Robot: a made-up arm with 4 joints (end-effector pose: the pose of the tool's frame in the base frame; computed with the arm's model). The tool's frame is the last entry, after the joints. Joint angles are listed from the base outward.
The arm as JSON. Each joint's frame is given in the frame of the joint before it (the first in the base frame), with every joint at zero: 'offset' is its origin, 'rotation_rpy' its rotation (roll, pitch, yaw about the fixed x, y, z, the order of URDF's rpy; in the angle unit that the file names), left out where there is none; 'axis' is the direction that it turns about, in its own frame. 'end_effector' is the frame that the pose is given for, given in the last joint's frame.
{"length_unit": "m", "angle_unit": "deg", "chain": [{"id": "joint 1", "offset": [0.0, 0.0, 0.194], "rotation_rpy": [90.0, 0.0, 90.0], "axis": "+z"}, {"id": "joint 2", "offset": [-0.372, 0.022, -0.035], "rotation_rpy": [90.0, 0.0, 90.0], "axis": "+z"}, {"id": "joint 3", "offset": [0.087, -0.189, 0.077], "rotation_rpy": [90.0, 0.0, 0.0], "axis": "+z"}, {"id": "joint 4", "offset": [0.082, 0.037, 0.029], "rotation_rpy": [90.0, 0.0, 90.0], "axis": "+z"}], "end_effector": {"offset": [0.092, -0.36, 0.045], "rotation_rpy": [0.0, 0.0, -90.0]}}
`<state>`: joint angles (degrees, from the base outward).
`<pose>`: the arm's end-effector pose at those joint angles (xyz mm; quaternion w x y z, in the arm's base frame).
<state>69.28 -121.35 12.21 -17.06</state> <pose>-291.5 -130.3 -23.2 0.3411 0.3293 -0.6185 -0.6266</pose>
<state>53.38 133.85 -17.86 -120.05</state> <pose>264.7 -522.5 -214.1 0.4023 -0.6449 0.6355 -0.1358</pose>
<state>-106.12 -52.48 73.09 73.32</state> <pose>53.0 -274.2 330.2 0.0701 0.9726 -0.1955 -0.1045</pose>
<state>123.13 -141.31 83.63 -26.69</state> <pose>-237.7 94.2 48.3 0.0915 0.0585 0.2383 -0.9651</pose>
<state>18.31 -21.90 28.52 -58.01</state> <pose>-101.1 -507.0 365.9 0.8186 0.0081 -0.1948 -0.5402</pose>
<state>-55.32 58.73 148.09 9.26</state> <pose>-73.1 -338.2 428.8 0.2049 0.8233 -0.4060 -0.3396</pose>
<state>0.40 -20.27 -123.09 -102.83</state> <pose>-139.4 -216.7 -103.9 0.4113 0.6068 0.6252 -0.2680</pose>
